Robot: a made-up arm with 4 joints.
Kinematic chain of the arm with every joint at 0, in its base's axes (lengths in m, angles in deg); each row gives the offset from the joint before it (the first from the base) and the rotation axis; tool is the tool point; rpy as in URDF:
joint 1: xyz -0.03 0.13 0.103 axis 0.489 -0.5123 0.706
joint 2: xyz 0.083 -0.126 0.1 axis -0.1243 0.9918 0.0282
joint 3: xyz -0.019 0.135 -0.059 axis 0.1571 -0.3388 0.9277
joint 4: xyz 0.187 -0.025 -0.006 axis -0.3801 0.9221 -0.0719
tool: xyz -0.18 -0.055 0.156 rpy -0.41 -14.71 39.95
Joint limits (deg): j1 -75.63..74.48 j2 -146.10..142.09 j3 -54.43..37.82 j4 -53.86..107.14
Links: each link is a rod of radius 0.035 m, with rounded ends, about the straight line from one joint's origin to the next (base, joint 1, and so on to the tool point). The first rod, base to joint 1, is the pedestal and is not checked.
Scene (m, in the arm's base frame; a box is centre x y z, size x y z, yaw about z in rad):
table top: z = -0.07
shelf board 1: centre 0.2 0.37 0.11 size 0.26 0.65 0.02 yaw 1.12
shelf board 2: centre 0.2 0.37 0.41 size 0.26 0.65 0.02 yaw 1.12
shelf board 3: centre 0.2 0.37 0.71 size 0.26 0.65 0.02 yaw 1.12
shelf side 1: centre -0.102 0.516 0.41 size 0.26 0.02 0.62 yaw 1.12
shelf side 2: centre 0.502 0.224 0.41 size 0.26 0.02 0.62 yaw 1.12
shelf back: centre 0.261 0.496 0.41 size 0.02 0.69 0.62 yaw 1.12
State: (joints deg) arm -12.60 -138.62 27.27 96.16
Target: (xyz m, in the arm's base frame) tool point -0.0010 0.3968 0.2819
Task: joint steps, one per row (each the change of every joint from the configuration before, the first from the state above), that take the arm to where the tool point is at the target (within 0.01 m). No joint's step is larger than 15 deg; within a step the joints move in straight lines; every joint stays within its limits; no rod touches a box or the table.
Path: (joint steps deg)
1: -4.48 -2.49 -13.56 -10.49
2: -4.48 -2.50 -13.56 -10.49
3: -4.48 -2.49 -13.56 -10.49
4: -10.04 9.76 14.00 5.21
5: -10.04 9.75 14.00 5.22
6: -10.04 9.76 13.99 5.21

